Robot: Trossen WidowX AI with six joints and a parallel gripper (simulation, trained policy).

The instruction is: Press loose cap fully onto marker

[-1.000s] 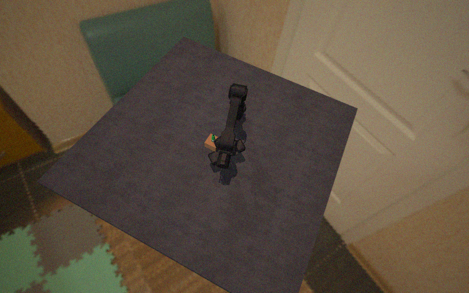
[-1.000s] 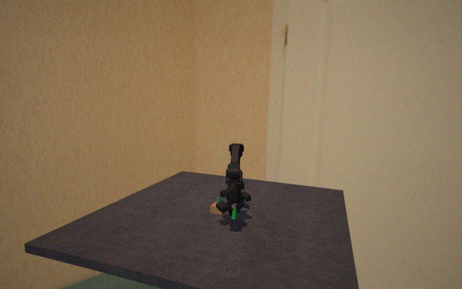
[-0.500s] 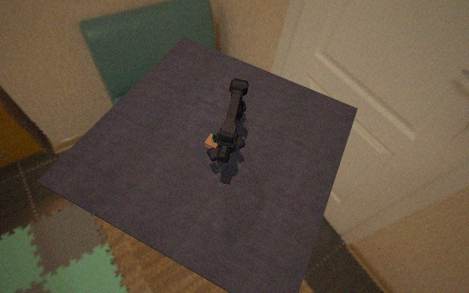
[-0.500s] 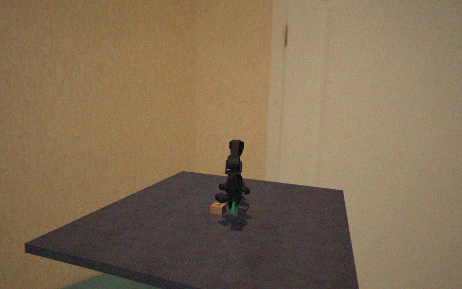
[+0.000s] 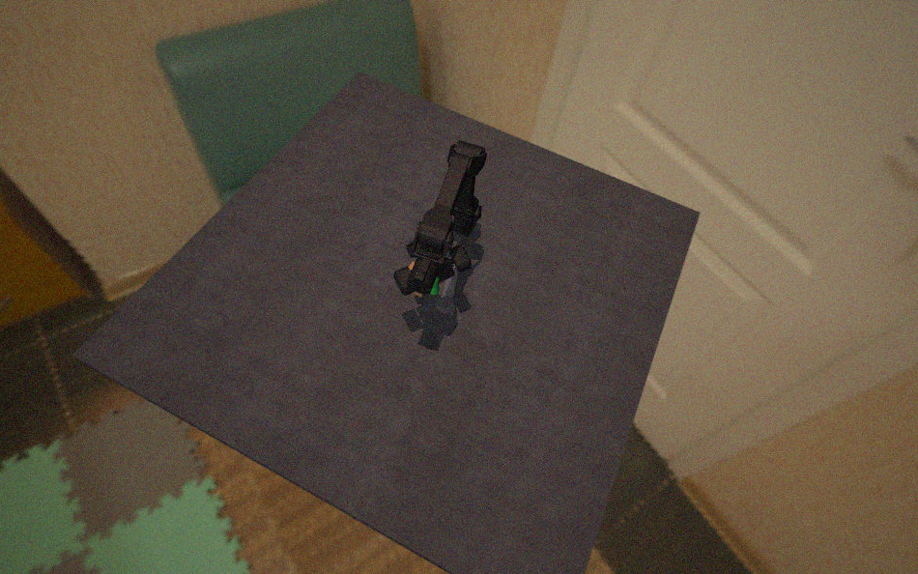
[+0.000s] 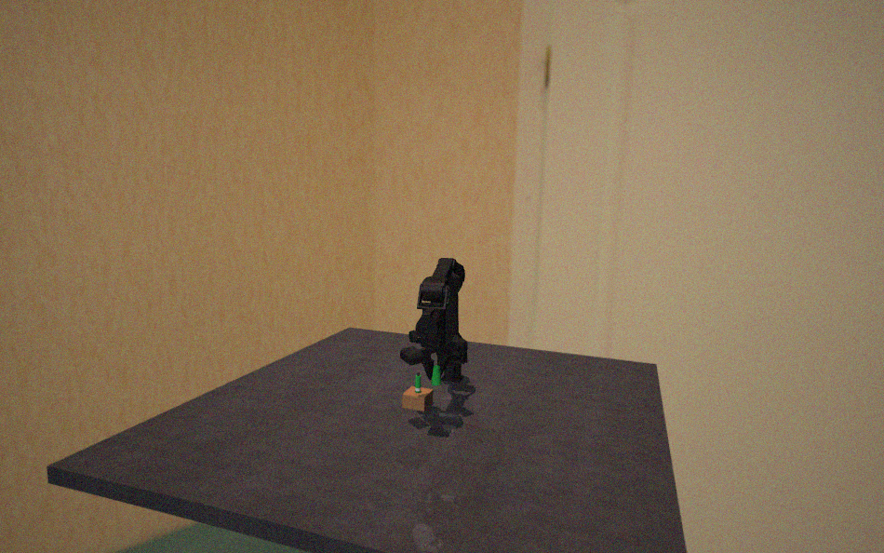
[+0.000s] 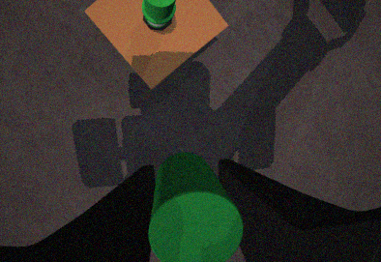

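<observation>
My gripper tip is now 90 mm above the holder block, 70 mm to the left of it and 40 mm past it. Also, from my gripper tip: green cap: 10 mm to the left, 10 mm ahead, 10 mm above.
</observation>
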